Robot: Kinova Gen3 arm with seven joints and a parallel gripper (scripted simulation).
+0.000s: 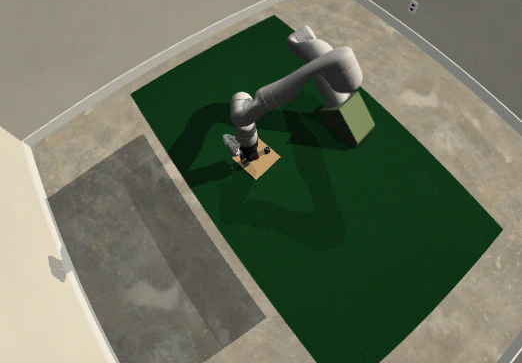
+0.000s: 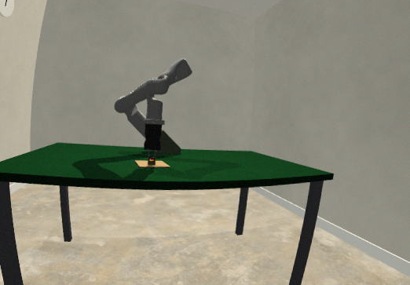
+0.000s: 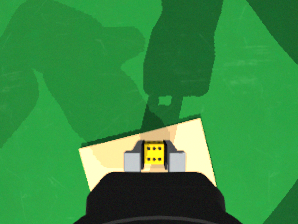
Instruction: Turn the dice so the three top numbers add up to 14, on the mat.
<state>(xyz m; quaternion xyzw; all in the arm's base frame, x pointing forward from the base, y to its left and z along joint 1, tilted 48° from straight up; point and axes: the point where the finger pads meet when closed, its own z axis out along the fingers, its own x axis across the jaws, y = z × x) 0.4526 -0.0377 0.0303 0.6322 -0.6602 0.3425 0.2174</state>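
Now: hand 1 cm above the yellow die. Also, from my hand: black die: 10 cm behind, 1 cm to the left, 1 cm below; then tan mat: 5 cm behind, 1 cm to the left, 2 cm below; then red die: 5 cm behind, 1 cm below.
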